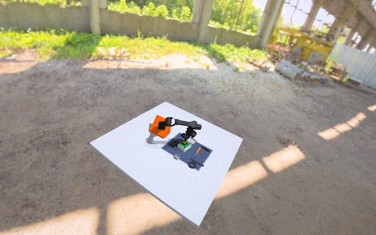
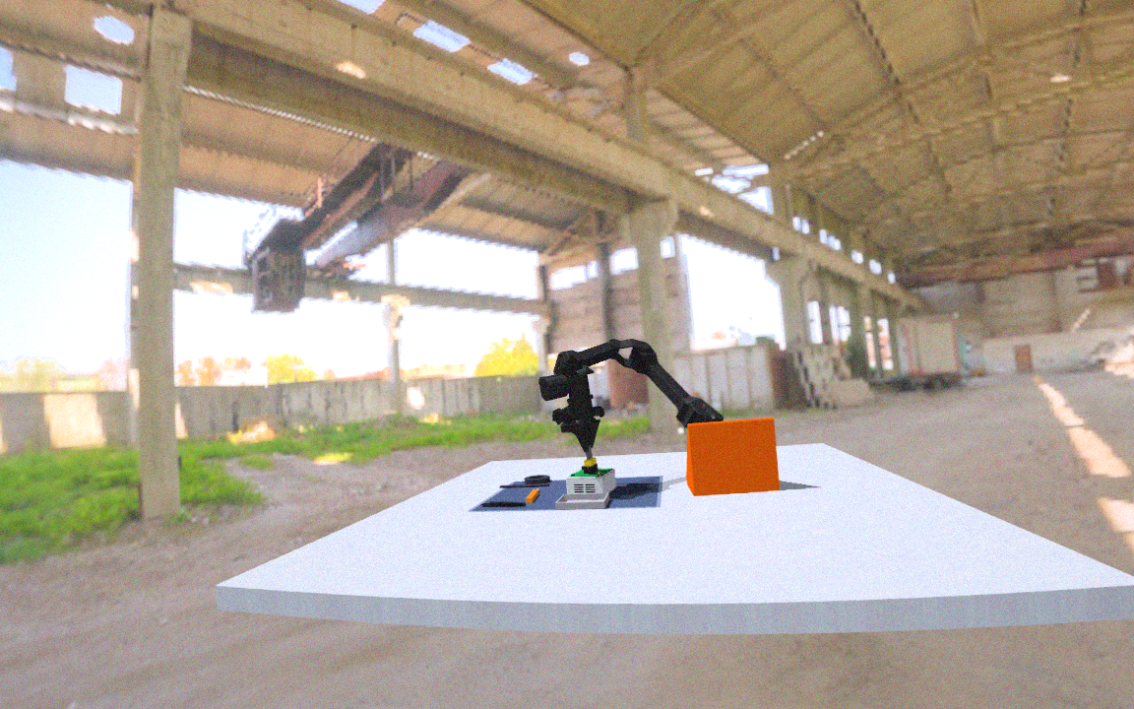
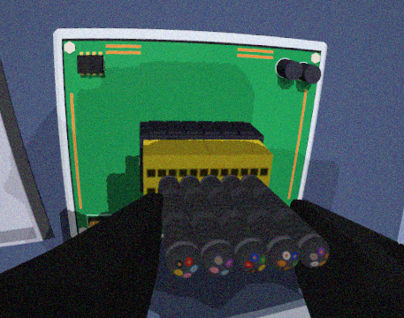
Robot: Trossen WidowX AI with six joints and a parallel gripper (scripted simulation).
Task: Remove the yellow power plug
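My gripper tip is 3 cm above the yellow power plug. From my gripper tip the other things lie so: dark mat (11 cm below, 5 cm ahead); then black rod (21 cm ahead, 12 cm to the right, 11 cm below).
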